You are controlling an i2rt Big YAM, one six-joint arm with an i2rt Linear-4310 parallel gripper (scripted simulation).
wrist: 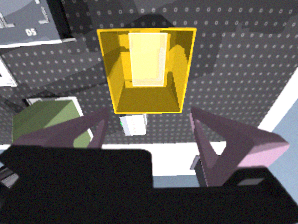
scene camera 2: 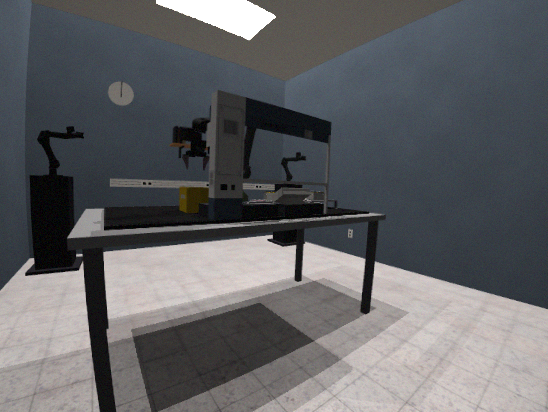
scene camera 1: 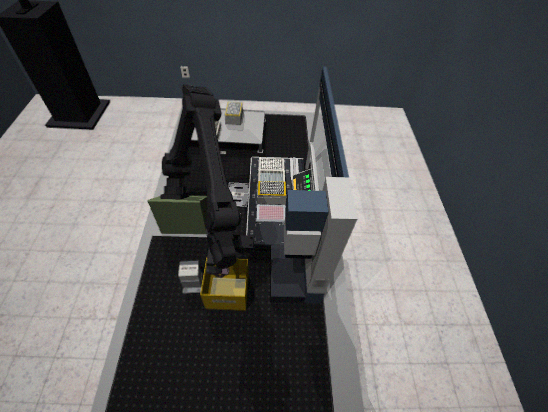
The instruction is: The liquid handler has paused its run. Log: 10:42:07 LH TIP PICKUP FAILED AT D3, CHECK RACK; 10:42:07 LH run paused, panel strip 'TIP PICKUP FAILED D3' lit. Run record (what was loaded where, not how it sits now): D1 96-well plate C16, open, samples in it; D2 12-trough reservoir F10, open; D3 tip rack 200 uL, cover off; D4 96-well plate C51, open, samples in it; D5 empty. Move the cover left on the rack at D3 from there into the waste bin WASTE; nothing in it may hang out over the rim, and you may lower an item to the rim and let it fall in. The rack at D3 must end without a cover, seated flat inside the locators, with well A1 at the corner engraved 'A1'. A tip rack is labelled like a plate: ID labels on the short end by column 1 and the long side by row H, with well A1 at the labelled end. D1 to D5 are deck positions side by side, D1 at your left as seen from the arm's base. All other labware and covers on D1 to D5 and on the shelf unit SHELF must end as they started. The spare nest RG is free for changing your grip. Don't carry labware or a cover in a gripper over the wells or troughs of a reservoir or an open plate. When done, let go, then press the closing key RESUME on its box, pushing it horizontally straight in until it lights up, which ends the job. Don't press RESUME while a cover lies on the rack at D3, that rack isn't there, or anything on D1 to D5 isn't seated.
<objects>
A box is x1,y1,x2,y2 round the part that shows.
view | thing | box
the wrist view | my gripper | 0,106,297,223
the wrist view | yellow waste bin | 97,28,195,113
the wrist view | clear cover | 129,33,166,85
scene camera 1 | yellow waste bin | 200,258,248,309
</objects>
